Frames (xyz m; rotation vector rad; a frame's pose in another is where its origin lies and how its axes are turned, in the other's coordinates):
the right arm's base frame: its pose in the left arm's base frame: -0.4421 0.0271 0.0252 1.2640 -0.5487 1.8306
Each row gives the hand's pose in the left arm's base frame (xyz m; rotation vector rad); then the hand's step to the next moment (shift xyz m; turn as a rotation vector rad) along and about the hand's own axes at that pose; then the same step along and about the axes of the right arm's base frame.
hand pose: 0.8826 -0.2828 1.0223 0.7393 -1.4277 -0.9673
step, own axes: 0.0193 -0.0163 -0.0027 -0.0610 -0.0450 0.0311
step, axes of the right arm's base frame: -0.0145 0.0142 0.0154 -0.0419 -0.0037 -0.0703
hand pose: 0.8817 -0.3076 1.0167 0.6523 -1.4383 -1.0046
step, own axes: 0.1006 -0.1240 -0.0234 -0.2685 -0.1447 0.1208
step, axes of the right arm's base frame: -0.1098 0.0881 0.0790 -0.1386 -0.0441 -0.2940
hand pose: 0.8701 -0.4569 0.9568 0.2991 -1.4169 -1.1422
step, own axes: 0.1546 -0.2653 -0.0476 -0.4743 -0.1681 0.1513
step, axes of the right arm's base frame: -0.1909 0.2297 0.0857 -0.2054 -0.1563 -0.4577
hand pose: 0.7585 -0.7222 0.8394 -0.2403 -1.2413 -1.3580
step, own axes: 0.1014 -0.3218 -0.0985 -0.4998 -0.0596 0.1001
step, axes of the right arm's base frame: -0.1636 0.3108 -0.0133 -0.2079 -0.2593 -0.3910
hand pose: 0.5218 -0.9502 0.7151 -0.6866 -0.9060 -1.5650
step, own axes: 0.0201 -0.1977 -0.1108 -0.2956 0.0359 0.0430
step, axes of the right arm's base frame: -0.0770 0.2025 -0.0694 -0.1368 -0.2007 -0.1775
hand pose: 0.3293 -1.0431 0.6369 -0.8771 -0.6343 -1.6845
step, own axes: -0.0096 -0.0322 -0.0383 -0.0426 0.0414 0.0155
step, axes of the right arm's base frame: -0.0269 0.0374 -0.0218 -0.0222 -0.0572 -0.0013
